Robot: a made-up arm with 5 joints.
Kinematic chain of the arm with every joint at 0, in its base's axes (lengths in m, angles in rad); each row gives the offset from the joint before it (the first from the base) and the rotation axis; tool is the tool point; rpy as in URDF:
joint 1: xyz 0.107 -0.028 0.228 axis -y
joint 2: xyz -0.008 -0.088 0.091 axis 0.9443 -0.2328 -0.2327
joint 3: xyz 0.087 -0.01 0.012 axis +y
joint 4: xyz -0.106 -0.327 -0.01 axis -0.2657 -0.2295 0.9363
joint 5: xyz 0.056 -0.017 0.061 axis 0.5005 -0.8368 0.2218
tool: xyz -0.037 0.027 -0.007 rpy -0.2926 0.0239 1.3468
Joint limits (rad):
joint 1: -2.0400..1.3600
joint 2: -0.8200..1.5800
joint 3: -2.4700..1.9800
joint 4: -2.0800..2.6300
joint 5: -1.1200..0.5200
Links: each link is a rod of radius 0.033 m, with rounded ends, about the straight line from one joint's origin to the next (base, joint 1, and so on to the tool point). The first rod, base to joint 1, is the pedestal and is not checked.
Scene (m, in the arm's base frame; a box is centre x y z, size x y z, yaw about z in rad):
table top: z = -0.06
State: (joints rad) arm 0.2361 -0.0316 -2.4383 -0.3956 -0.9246
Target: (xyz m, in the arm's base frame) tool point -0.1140 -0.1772 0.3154
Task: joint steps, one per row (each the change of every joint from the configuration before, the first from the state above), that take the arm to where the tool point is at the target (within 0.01 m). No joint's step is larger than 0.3 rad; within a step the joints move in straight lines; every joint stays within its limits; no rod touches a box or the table.
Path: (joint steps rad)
1: -0.2845 0.1652 0.1087 0.0259 -0.0106
2: -0.2845 0.1651 0.1088 0.0258 -0.0107
3: -0.2845 0.1652 0.1087 0.0259 -0.0106
4: -0.2846 0.1651 0.1088 0.0258 -0.0107
5: -0.2845 0.1652 0.1087 0.0259 -0.0106
6: -0.2845 0.1651 0.1087 0.0258 -0.0106
7: -0.2845 0.1652 0.1088 0.0259 -0.0107
8: -0.2845 0.1651 0.1087 0.0259 -0.0106

